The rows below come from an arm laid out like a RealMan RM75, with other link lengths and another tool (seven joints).
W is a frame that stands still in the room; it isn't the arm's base.
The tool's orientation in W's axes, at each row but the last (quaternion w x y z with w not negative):
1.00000, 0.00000, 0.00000, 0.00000
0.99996, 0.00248, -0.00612, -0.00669
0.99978, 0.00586, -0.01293, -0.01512
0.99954, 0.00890, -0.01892, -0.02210
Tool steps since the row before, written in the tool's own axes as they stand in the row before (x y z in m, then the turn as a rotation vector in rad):
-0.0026, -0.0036, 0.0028, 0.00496, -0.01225, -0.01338
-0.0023, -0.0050, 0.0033, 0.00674, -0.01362, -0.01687
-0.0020, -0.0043, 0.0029, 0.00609, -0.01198, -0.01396
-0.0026, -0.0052, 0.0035, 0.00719, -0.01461, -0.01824
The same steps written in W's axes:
-0.0026, -0.0036, 0.0028, 0.00496, -0.01225, -0.01338
-0.0024, -0.0050, 0.0032, 0.00676, -0.01363, -0.01685
-0.0022, -0.0043, 0.0028, 0.00609, -0.01200, -0.01394
-0.0030, -0.0051, 0.0033, 0.00723, -0.01460, -0.01823

